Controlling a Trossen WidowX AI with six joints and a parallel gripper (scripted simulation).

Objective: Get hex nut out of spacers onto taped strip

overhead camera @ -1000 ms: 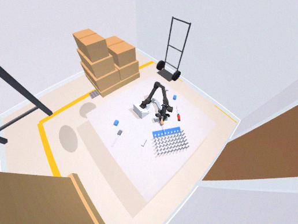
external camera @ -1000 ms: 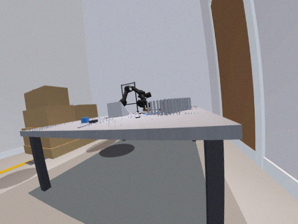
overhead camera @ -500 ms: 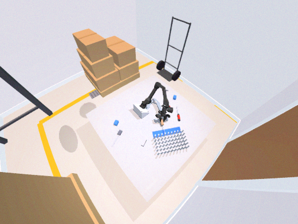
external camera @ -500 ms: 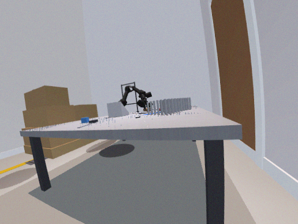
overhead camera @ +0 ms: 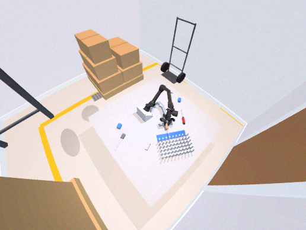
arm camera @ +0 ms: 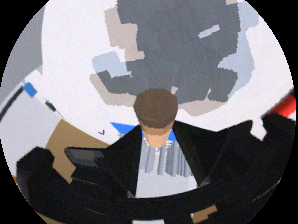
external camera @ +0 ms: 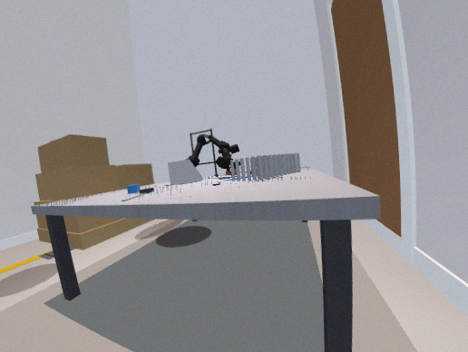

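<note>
Now: the blue taped strip 130 mm ahead of my gripper tip, 40 mm to the right of it and 40 mm below it. The rest, counted from my gripper tip: wooden-handled screwdriver: 90 mm ahead, 60 mm to the right, 10 mm below.
</note>
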